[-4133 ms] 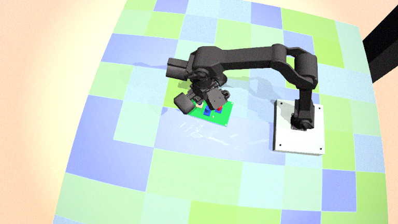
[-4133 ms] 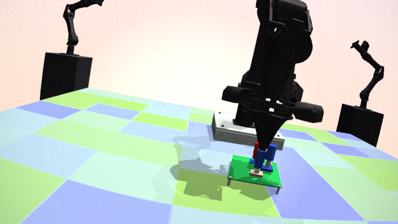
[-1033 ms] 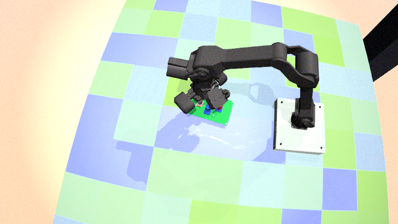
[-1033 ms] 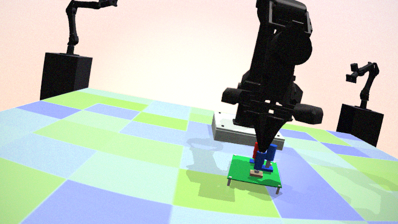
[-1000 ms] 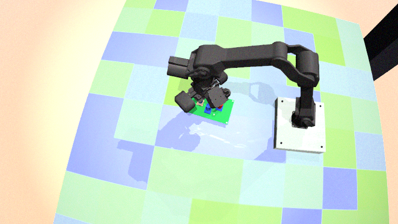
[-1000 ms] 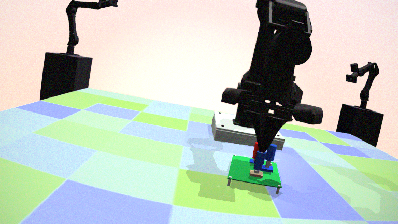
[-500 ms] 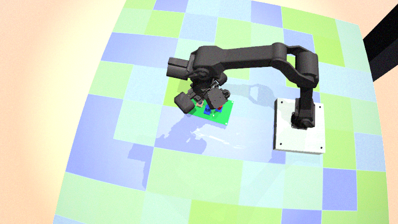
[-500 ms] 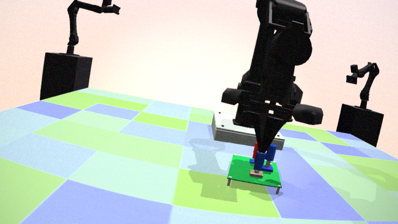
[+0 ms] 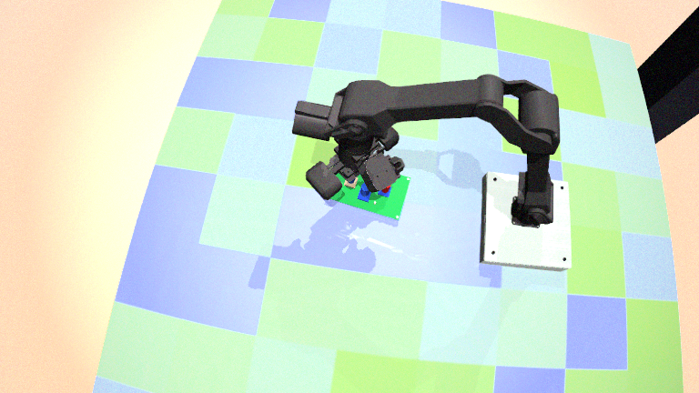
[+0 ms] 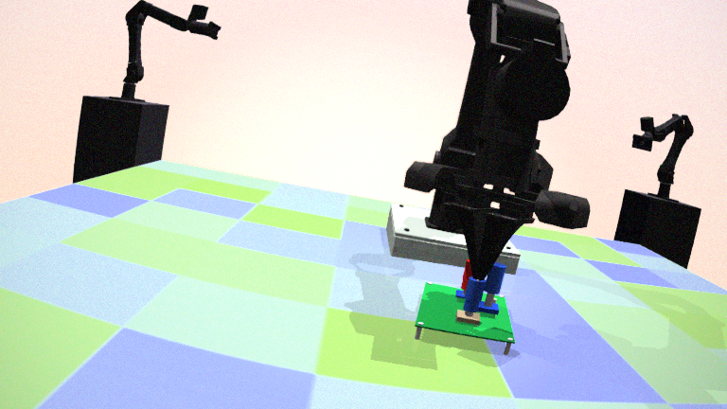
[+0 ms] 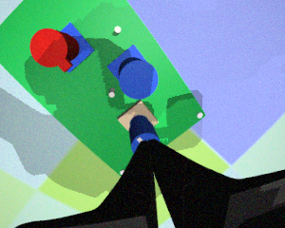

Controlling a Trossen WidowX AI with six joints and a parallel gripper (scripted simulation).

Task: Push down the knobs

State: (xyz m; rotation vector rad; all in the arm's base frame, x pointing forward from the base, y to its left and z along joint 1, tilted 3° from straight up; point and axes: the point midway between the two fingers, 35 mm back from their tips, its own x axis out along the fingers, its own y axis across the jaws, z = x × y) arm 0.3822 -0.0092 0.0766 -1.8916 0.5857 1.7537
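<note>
Now: the red knob 7 cm behind my gripper tip, 1 cm to the left of it and 1 cm below it.
</note>
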